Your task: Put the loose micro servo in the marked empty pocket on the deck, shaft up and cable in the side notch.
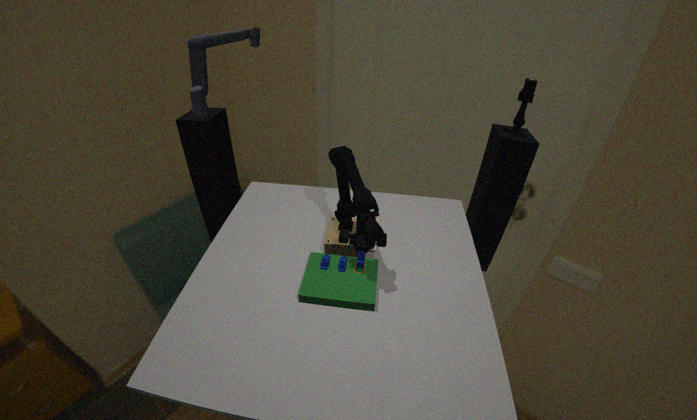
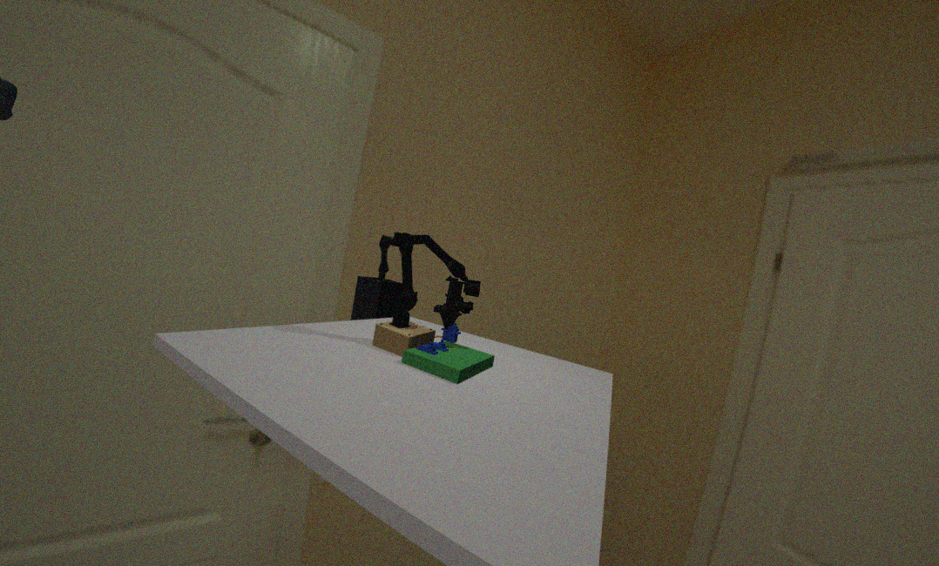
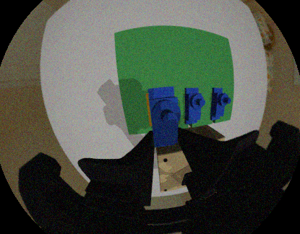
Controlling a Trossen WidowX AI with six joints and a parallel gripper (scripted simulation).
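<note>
My gripper tip is 12 cm short of the green deck, 7 cm to the left of it and 9 cm above it.
</note>
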